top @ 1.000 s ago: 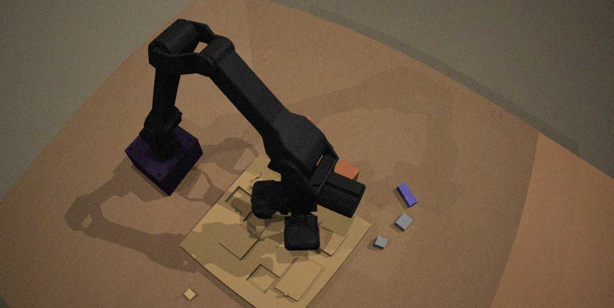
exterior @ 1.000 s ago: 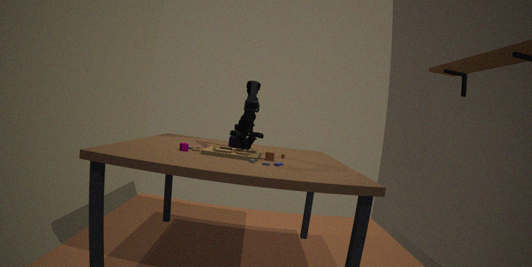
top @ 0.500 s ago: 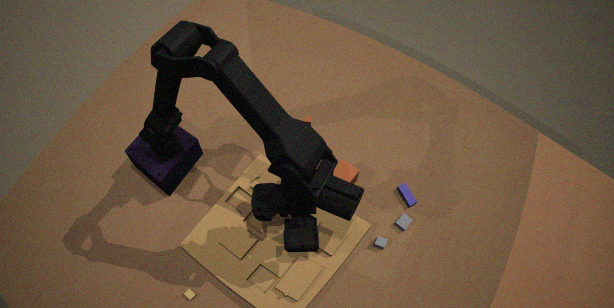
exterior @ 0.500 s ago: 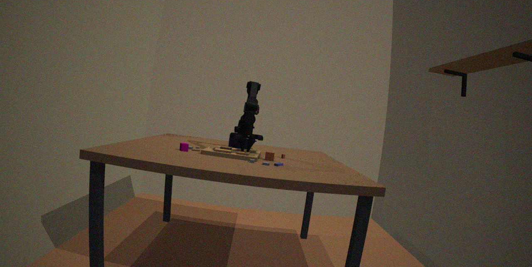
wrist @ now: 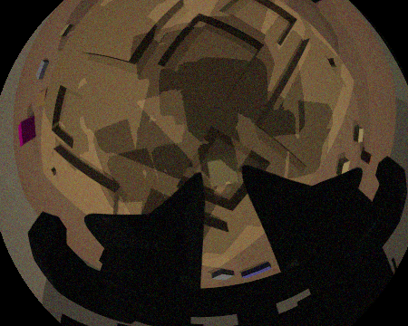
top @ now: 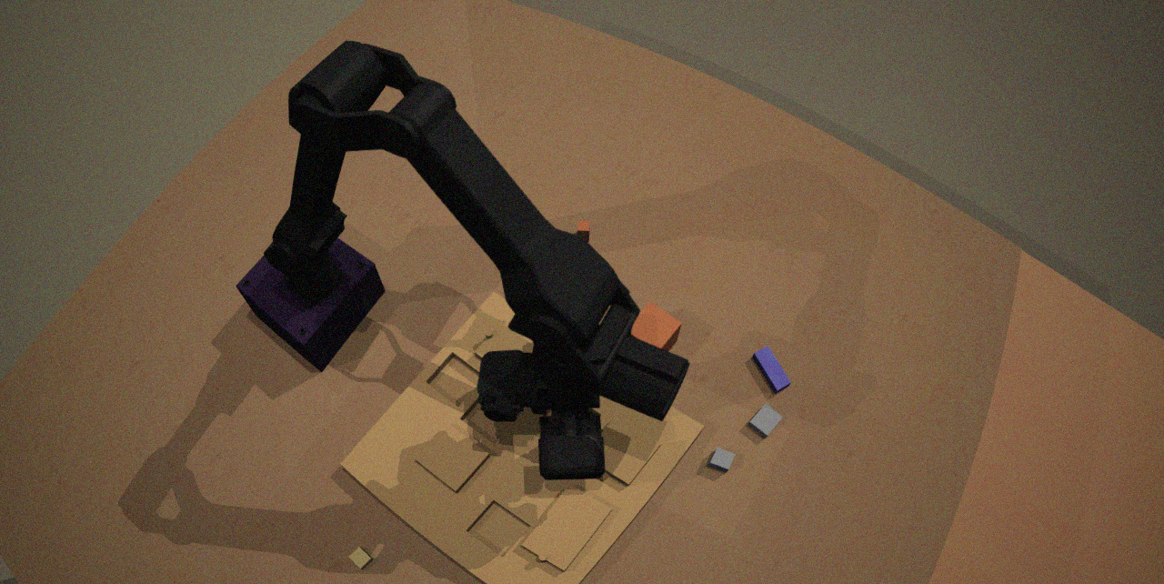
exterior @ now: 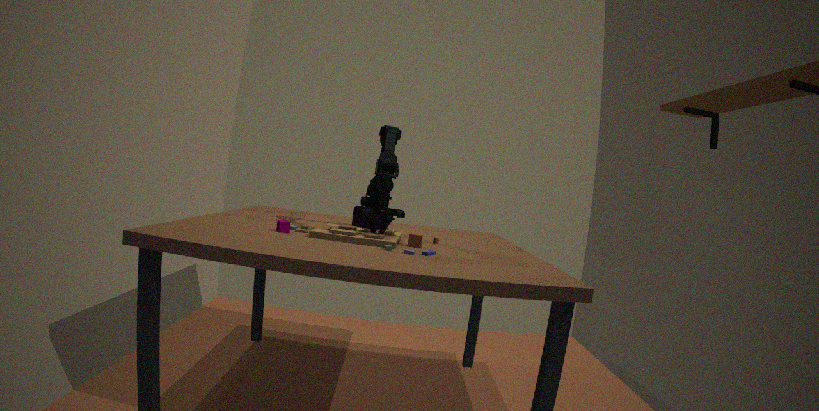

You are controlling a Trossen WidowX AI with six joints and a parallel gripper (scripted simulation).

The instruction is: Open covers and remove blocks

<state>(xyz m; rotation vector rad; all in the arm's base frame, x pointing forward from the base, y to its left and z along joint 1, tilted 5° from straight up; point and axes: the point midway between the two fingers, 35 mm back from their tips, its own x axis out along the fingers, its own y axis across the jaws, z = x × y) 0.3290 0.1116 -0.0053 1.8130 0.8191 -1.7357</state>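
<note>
Right now my gripper tip is 10 mm past the tan puzzle board and 50 mm to the left of it. Also, from my gripper tip: blue-violet bar: 130 mm ahead, 210 mm to the left, 10 mm below; small orange block: 160 mm behind, 200 mm to the left, 10 mm below; orange cube: 140 mm to the left.
</note>
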